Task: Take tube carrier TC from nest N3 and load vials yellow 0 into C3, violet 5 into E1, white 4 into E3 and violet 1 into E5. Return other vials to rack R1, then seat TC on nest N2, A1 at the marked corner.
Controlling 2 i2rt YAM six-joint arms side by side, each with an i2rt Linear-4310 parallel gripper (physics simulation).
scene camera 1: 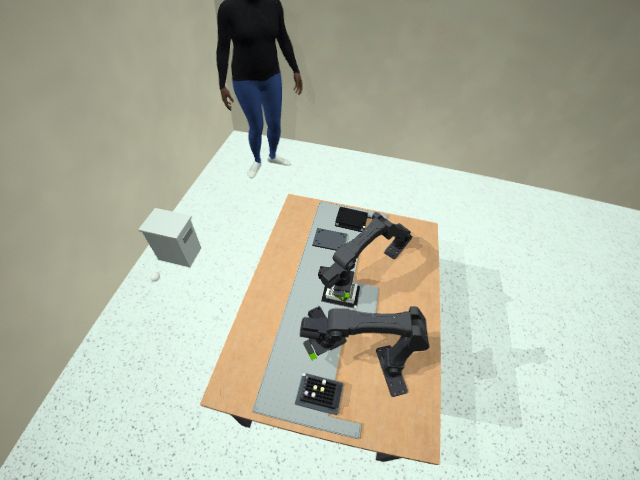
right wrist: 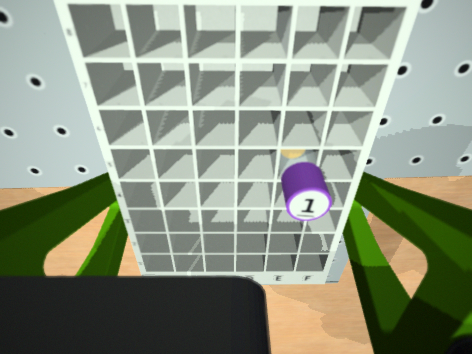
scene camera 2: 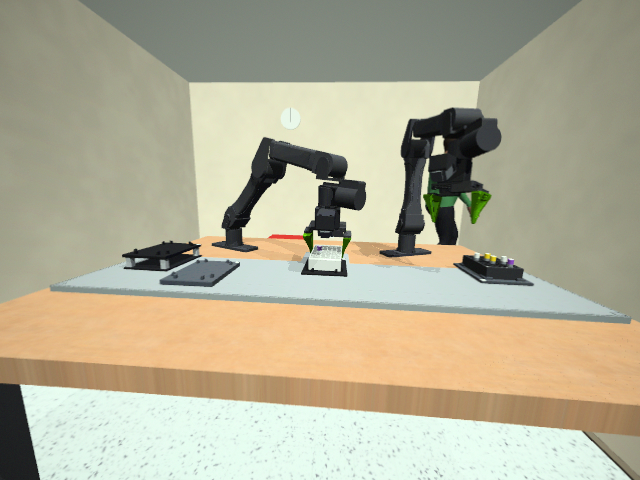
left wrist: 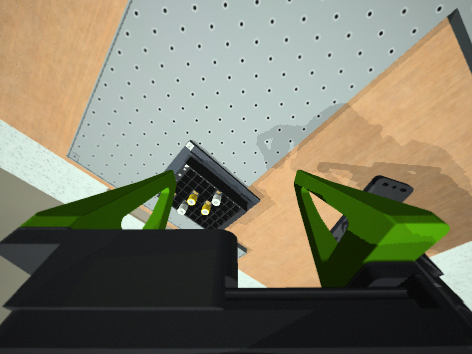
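Pixels of known places: left gripper, fingertip midpoint: [scene camera 1: 321, 348] [scene camera 2: 452, 223] [left wrist: 235, 176]; right gripper, fingertip midpoint: [scene camera 1: 344, 292] [right wrist: 235, 177] [scene camera 2: 326, 256]; left arm's base, link origin: [scene camera 1: 390, 370] [scene camera 2: 405, 253]; right arm's base, link origin: [scene camera 1: 398, 245] [scene camera 2: 234, 247].
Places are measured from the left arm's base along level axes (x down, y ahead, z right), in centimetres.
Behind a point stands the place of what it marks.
Note:
The white tube carrier TC [scene camera 1: 330, 292] @(z 37.7, x -5.0, y 16.4 cm) [scene camera 2: 324, 264] @(z 40.8, x -3.8, y 16.6 cm) [right wrist: 77, 60] @(z 36.1, x -5.3, y 16.6 cm) stands upright in mid-table over a black plate [scene camera 2: 324, 273] @(z 41.3, x -1.8, y 17.9 cm); whether a thin gap lies beneath is unclear. My right gripper [scene camera 2: 328, 256] @(z 37.1, x -3.9, y 9.6 cm) [right wrist: 235, 177] @(z 37.1, x -3.9, y 9.6 cm) is shut on the carrier's two sides. A violet vial [scene camera 2: 319, 248] @(z 40.3, x -6.9, y 11.5 cm) [right wrist: 304, 187] @(z 40.2, x -7.4, y 11.6 cm) marked 1 stands in E5. The dark rack [scene camera 1: 329, 398] @(z -5.5, x -4.1, y 27.6 cm) [scene camera 2: 506, 272] @(z 0.0, x -3.9, y 36.5 cm) [left wrist: 225, 170] holds two yellow, two white and one violet vial [scene camera 1: 306, 393] @(z -2.5, x -6.9, y 35.7 cm) [scene camera 2: 510, 261] @(z -1.7, x -6.5, y 36.0 cm); their numbers are too small to read. My left gripper [scene camera 2: 453, 220] @(z 10.0, x -15.4, y 27.7 cm) [left wrist: 235, 176] @(z 10.0, x -15.4, y 27.7 cm) is open and empty, high above the board.
A flat dark slab with pegs [scene camera 1: 330, 238] @(z 70.2, x -2.5, y 7.8 cm) [scene camera 2: 200, 272] @(z 70.8, x -2.5, y 10.2 cm) and a raised black platform on white posts [scene camera 1: 351, 218] @(z 79.7, x -5.2, y -6.2 cm) [scene camera 2: 162, 250] @(z 81.2, x -5.3, y -4.7 cm) stand on the grey perforated board [scene camera 1: 289, 356] @(z 14.1, x -1.3, y 39.2 cm) [scene camera 2: 403, 289] @(z 27.7, x -1.2, y 32.2 cm), beyond the right arm in scene camera 1. The left arm's elbow is close beside the carrier.

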